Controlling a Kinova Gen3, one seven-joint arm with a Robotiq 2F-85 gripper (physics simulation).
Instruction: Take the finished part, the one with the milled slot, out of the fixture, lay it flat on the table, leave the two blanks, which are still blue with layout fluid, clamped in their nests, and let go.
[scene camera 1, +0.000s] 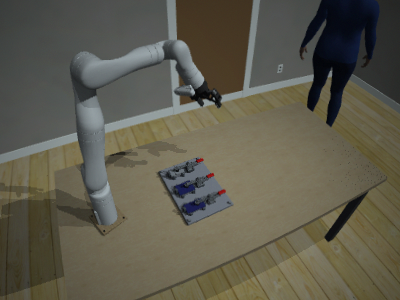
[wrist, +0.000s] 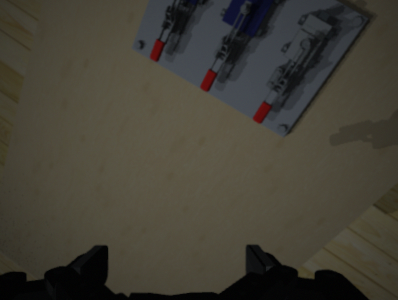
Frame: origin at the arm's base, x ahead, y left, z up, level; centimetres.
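Where they show: gripper, fingertip midpoint: (scene camera 1: 211, 106) (wrist: 177, 261); arm's base at its link origin: (scene camera 1: 107, 217).
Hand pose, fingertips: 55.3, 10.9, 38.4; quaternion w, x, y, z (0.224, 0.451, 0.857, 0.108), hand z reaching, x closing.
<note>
Each offset is from my fingertips to the top centre of the thing, as dx, dy, dz. Level surfaces: height alone.
The fixture plate (scene camera 1: 200, 217) (wrist: 187, 66) lies on the table, with three nests and red-handled toggle clamps. The grey part {-17.3, +0.9, -35.2} (scene camera 1: 175, 173) (wrist: 317, 24) sits in the end nest, at the back in the scene view and at the right in the wrist view; its slot is too small to make out. One blue blank {-16.9, -10.1, -35.7} (scene camera 1: 184, 189) (wrist: 264, 15) is in the middle nest and the other blue blank {-16.5, -21.1, -36.2} (scene camera 1: 193, 206) in the front nest, clamp arms over both. The clamp arm at the grey part also reaches over it. My gripper (scene camera 1: 210, 102) (wrist: 177, 261) is open and empty, high above the table's back side.
Red clamp handles {-6.7, +1.8, -31.6} (scene camera 1: 200, 160) (wrist: 262, 112) point away from the arm's base (scene camera 1: 104, 205). The wooden table {dz -39.3} (scene camera 1: 280, 165) (wrist: 150, 175) extends to the right of the fixture. A person in blue (scene camera 1: 345, 35) stands beyond the table's back right corner.
</note>
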